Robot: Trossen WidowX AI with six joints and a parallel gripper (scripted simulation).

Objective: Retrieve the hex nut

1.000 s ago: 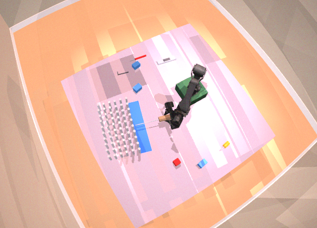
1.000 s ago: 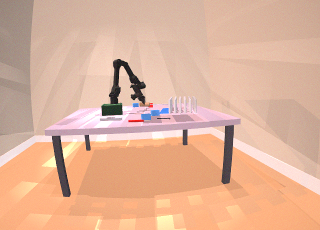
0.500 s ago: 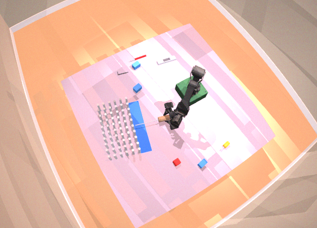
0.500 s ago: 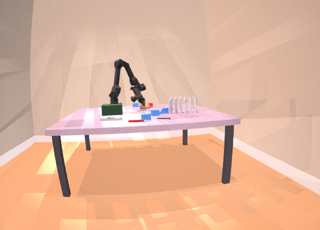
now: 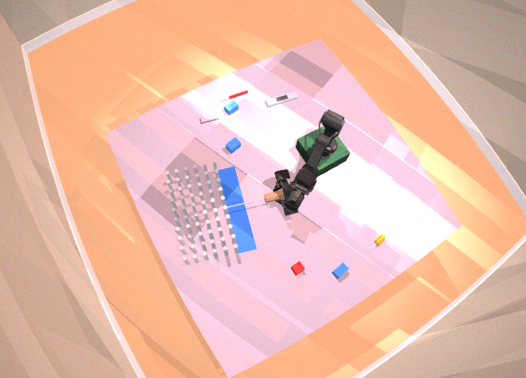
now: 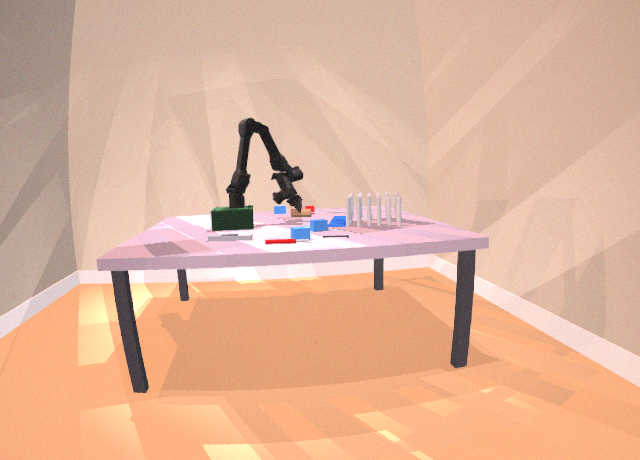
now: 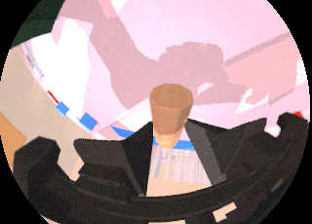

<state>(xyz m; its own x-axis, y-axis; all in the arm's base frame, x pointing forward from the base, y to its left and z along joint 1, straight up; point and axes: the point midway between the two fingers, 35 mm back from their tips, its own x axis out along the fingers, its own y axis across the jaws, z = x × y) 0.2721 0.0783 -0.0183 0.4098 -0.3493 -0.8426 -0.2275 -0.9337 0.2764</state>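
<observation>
My gripper tip is 17 cm short of the blue taped strip, 4 cm to the left of it and 4 cm above it. From my gripper tip the other things lie so: red block (7 cm ahead, 32 cm to the left, 2 cm below); then hook tool (10 cm ahead, 2 cm to the right); then yellow-handled tool (31 cm behind, 40 cm to the left, 2 cm below).
</observation>
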